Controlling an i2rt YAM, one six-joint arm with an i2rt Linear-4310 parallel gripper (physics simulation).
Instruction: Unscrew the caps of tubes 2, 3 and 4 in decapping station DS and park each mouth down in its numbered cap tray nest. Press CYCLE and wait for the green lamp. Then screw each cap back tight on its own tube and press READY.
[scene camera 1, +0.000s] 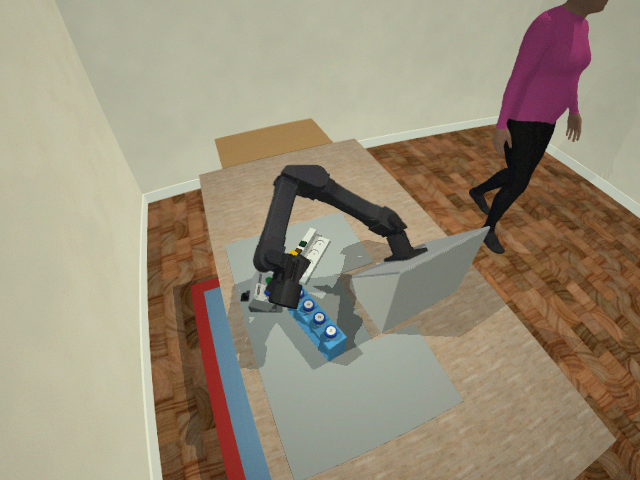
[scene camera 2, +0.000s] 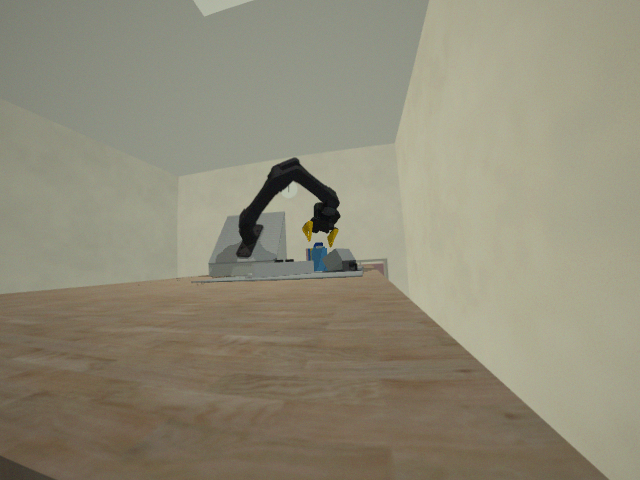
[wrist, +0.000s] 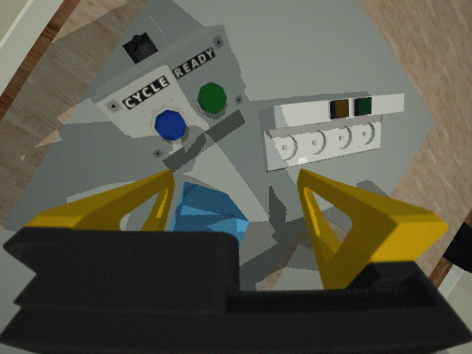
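Seen in the pictures: gripper, fingertip midpoint: (scene camera 2: 320, 243) (wrist: 235, 176); arm's base, link origin: (scene camera 1: 404, 256) (scene camera 2: 250, 240).
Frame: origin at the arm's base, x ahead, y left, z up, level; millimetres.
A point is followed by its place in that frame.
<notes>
My gripper (scene camera 2: 320, 242) @(z -48, x 357, y -100 mm) (wrist: 235, 176) @(z -48, x 357, y -100 mm) is open and empty, above the blue tube rack. The blue rack (scene camera 1: 334, 350) @(z -97, x 304, y 152 mm) (scene camera 2: 319, 259) @(z -110, x 342, y -65 mm) (wrist: 205, 220) @(z -63, x 353, y -54 mm) stands upright; several blue-rimmed caps with white centres sit in a row along its top, including the end cap (scene camera 1: 330, 331) @(z -37, x 303, y 120 mm). The far one is partly hidden by the wrist. The white cap tray (scene camera 1: 316, 258) @(z -147, x 210, y -216 mm) (wrist: 275, 162) @(z -147, x 285, y -147 mm) shows its nests without caps. Behind them the amber lamp (wrist: 339, 108) @(z -105, x 273, y -240 mm) and green lamp (wrist: 363, 106) @(z -105, x 243, y -267 mm) look dark. The control box (scene camera 2: 341, 259) @(z -116, x 446, y -201 mm) (wrist: 125, 119) @(z -85, x 449, y -89 mm) bears the blue CYCLE button (wrist: 170, 125) @(z -88, x 418, y -105 mm) and green READY button (wrist: 212, 98) @(z -88, x 402, y -146 mm). Tube numbers are not readable.
A large grey slanted panel (scene camera 1: 434, 284) @(z -7, x -29, y 123 mm) (scene camera 2: 276, 237) @(z 6, x 127, y 15 mm) stands beside the arm's base. A small black part (scene camera 1: 245, 296) @(z -148, x 493, y -157 mm) (wrist: 140, 47) @(z -126, x 485, y -154 mm) sits behind the control box. Grey mats (scene camera 1: 361, 408) @(z -158, x 295, y 315 mm) lie on the wooden table (scene camera 1: 516, 387) @(z -161, x -147, y 472 mm). A person (scene camera 1: 547, 72) walks beyond the table.
</notes>
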